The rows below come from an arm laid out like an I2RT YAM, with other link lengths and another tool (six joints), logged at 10 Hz.
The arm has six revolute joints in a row. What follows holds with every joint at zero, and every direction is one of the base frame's.
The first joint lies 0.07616 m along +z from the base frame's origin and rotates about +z.
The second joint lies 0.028 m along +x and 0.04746 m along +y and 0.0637 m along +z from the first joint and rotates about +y.
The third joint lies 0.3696 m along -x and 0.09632 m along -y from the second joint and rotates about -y.
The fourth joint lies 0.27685 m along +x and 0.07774 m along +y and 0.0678 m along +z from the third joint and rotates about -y.
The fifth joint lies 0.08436 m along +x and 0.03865 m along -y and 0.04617 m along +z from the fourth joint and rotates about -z.
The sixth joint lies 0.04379 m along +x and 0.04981 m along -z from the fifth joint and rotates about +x.
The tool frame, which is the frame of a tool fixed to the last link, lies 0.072 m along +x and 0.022 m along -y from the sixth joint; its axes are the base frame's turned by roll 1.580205, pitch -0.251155 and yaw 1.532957 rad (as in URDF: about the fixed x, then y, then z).
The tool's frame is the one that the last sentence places.
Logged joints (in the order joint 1, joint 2, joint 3, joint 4, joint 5, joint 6), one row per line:
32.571, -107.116, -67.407, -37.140, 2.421, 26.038
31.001, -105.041, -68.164, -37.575, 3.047, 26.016
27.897, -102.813, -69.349, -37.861, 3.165, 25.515
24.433, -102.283, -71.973, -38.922, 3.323, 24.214
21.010, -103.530, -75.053, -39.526, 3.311, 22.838
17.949, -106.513, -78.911, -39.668, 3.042, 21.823
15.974, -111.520, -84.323, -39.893, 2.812, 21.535
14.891, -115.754, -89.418, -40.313, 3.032, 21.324
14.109, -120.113, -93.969, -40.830, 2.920, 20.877
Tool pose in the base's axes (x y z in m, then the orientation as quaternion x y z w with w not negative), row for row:
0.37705, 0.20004, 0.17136, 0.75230, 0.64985, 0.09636, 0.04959
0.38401, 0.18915, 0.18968, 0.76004, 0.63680, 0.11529, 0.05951
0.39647, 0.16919, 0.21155, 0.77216, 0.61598, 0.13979, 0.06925
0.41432, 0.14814, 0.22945, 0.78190, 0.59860, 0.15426, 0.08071
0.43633, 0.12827, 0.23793, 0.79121, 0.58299, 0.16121, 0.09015
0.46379, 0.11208, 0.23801, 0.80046, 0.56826, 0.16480, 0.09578
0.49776, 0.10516, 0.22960, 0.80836, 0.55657, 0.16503, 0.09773
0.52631, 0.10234, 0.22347, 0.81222, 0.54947, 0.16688, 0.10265
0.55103, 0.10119, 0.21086, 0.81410, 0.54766, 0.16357, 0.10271
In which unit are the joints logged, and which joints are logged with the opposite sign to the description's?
The joints are logged in degrees. Opposite sign: joint 2, joint 3.
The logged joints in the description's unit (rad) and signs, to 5 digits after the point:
0.56847, 1.86953, 1.17647, -0.64822, 0.04225, 0.45445
0.54107, 1.83331, 1.18969, -0.65581, 0.05318, 0.45406
0.48689, 1.79443, 1.21037, -0.66080, 0.05524, 0.44532
0.42644, 1.78518, 1.25617, -0.67932, 0.05800, 0.42261
0.36669, 1.80694, 1.30992, -0.68986, 0.05779, 0.39860
0.31327, 1.85900, 1.37726, -0.69234, 0.05309, 0.38088
0.27880, 1.94639, 1.47171, -0.69626, 0.04908, 0.37586
0.25990, 2.02029, 1.56064, -0.70359, 0.05292, 0.37217
0.24625, 2.09637, 1.64007, -0.71262, 0.05096, 0.36437

